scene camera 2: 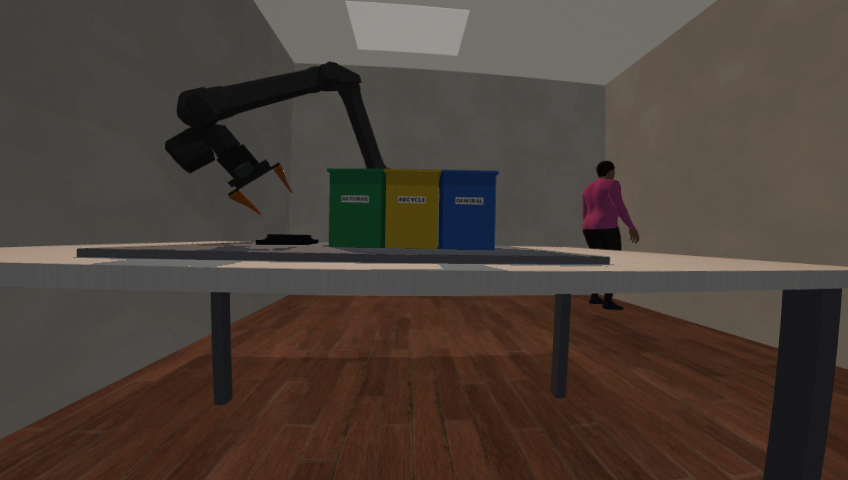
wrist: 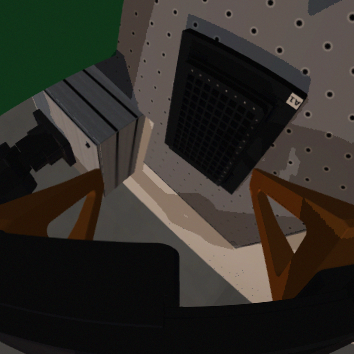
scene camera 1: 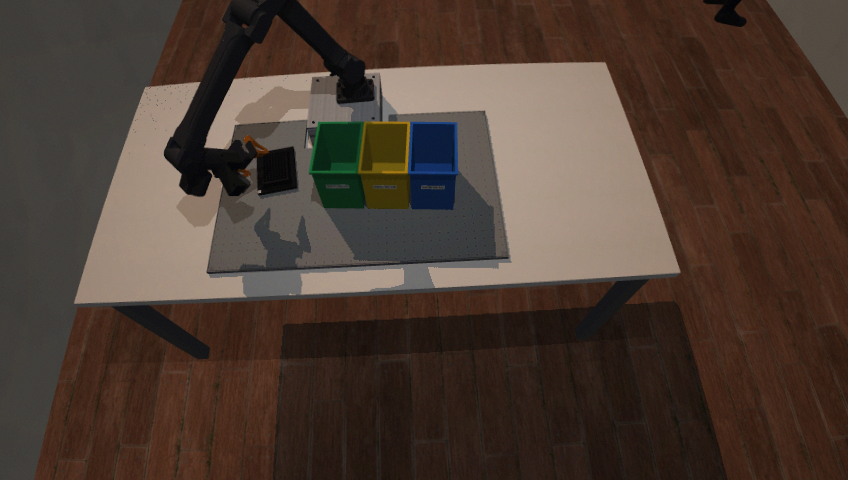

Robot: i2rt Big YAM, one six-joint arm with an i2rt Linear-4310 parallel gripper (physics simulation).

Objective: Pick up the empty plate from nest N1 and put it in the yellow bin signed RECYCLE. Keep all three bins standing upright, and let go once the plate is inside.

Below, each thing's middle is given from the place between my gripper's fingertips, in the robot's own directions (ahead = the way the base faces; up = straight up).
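Green returns bin (scene camera 2: 357,202): 30 mm ahead of my gripper, 240 mm to the left, 20 mm below. Yellow recycle bin (scene camera 2: 411,222): 40 mm ahead of my gripper, 370 mm to the left, 20 mm below. Blue general bin (scene camera 2: 467,198): 60 mm ahead of my gripper, 500 mm to the left, 20 mm below. My gripper: 90 mm above the black plate (scene camera 1: 275,165), 50 mm past it, 20 mm to the right of it.
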